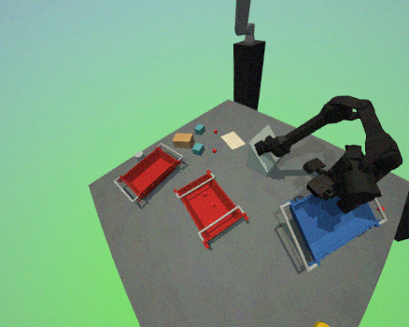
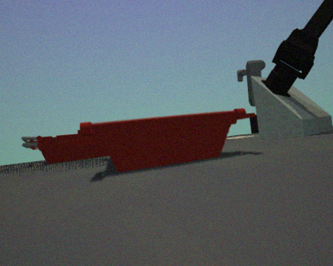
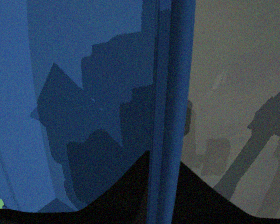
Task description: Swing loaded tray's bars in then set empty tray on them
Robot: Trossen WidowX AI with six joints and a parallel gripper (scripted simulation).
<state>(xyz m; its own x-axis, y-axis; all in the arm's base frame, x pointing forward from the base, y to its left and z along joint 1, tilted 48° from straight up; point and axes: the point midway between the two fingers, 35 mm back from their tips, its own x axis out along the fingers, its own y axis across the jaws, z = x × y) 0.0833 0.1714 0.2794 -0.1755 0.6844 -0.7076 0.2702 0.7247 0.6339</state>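
Now: the blue tray 80 mm to the left of my gripper tip, 20 mm ahead of it and 10 mm below it. The rest, counted from my gripper tip: grey cylinder: 830 mm to the right, 440 mm ahead, 140 mm below; cream sheet: 560 mm to the right, 170 mm below, 110 mm behind; orange box: 770 mm to the right, 150 mm below, 150 mm ahead.
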